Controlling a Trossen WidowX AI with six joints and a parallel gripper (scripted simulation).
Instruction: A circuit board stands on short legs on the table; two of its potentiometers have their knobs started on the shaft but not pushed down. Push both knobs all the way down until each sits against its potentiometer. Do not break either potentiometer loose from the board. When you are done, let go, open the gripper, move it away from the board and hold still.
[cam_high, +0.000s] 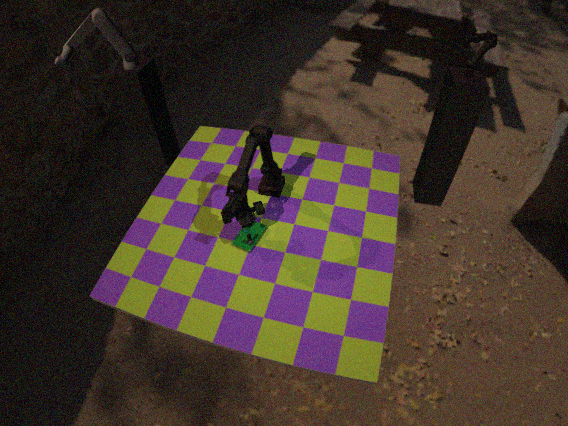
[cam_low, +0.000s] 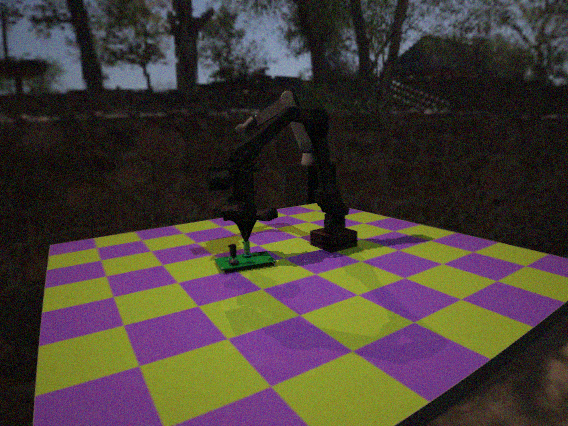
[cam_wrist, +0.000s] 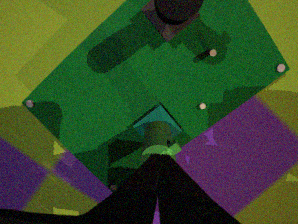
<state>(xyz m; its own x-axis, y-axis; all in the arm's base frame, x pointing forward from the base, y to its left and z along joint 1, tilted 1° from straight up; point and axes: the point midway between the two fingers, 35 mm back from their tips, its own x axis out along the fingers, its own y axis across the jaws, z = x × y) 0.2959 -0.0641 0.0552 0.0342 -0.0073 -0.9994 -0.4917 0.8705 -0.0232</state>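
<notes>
My gripper tip is 20 mm above the green knob. Round my gripper tip: dark knob: 70 mm ahead, 40 mm to the left.
</notes>
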